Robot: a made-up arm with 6 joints. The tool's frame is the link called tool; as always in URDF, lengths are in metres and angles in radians.
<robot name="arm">
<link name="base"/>
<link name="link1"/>
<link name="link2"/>
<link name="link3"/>
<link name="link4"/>
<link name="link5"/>
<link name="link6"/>
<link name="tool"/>
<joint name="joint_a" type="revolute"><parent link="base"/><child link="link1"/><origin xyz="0.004 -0.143 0.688" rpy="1.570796 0 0"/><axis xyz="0 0 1"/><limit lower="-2.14" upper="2.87" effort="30" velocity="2.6"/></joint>
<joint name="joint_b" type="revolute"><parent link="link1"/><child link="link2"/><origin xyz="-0.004 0.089 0.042" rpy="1.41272 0.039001 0.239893"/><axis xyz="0 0 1"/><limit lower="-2.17" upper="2.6" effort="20" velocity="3"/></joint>
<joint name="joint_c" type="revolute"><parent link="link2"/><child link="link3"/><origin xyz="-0.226 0.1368 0.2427" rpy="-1.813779 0 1.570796"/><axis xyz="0 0 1"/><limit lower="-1.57" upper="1.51" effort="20" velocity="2.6"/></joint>
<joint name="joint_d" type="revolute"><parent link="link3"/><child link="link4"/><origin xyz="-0.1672 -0.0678 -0.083" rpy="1.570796 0 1.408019"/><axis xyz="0 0 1"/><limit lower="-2.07" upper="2.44" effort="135" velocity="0.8"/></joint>
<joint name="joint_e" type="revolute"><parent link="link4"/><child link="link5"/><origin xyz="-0.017 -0.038 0.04" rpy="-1.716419 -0.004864 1.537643"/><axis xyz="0 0 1"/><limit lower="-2.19" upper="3.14" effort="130" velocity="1.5"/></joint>
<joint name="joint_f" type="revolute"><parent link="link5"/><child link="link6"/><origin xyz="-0.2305 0.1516 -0.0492" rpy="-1.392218 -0.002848 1.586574"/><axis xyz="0 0 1"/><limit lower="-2.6" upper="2.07" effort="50" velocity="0.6"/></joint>
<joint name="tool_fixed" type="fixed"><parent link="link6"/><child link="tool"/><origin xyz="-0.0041 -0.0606 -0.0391" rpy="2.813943 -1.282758 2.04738"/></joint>
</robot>
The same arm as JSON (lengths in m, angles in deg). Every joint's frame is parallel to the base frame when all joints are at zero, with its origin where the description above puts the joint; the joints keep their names.
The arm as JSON. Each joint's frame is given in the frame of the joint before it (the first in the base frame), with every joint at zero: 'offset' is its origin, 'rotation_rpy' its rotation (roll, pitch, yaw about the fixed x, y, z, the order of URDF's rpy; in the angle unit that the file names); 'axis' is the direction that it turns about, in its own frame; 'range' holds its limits. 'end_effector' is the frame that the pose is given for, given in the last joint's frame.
{
  "length_unit": "m",
  "angle_unit": "deg",
  "chain": [
    {
      "id": "joint_a",
      "offset": [
        0.004,
        -0.143,
        0.688
      ],
      "rotation_rpy": [
        0.0,
        0.0,
        0.0
      ],
      "axis": [
        0.0,
        -1.0,
        0.0
      ],
      "range": [
        -122.61,
        164.44
      ]
    },
    {
      "id": "joint_b",
      "offset": [
        -0.004,
        -0.042,
        0.089
      ],
      "rotation_rpy": [
        0.0,
        0.0,
        0.0
      ],
      "axis": [
        0.240598,
        -0.157299,
        -0.957794
      ],
      "range": [
        -124.33,
        148.97
      ]
    },
    {
      "id": "joint_c",
      "offset": [
        -0.161,
        -0.182,
        -0.2639
      ],
      "rotation_rpy": [
        0.0,
        0.0,
        0.0
      ],
      "axis": [
        -1.0,
        0.0,
        0.0
      ],
      "range": [
        -89.95,
        86.52
      ]
    },
    {
      "id": "joint_d",
      "offset": [
        0.083,
        0.154,
        -0.094
      ],
      "rotation_rpy": [
        0.0,
        0.0,
        0.0
      ],
      "axis": [
        0.0,
        -1.0,
        0.0
      ],
      "range": [
        -118.6,
        139.8
      ]
    },
    {
      "id": "joint_e",
      "offset": [
        0.038,
        -0.04,
        -0.017
      ],
      "rotation_rpy": [
        0.0,
        0.0,
        0.0
      ],
      "axis": [
        -0.033502,
        0.145107,
        -0.988849
      ],
      "range": [
        -125.48,
        179.91
      ]
    },
    {
      "id": "joint_f",
      "offset": [
        0.232,
        0.144,
        0.063
      ],
      "rotation_rpy": [
        0.0,
        0.0,
        0.0
      ],
      "axis": [
        0.977463,
        0.014699,
        -0.210592
      ],
      "range": [
        -148.97,
        118.6
      ]
    }
  ],
  "end_effector": {
    "offset": [
      -0.051,
      0.004,
      -0.051
    ],
    "rotation_rpy": [
      15.97,
      -1.36,
      -8.67
    ]
  }
}

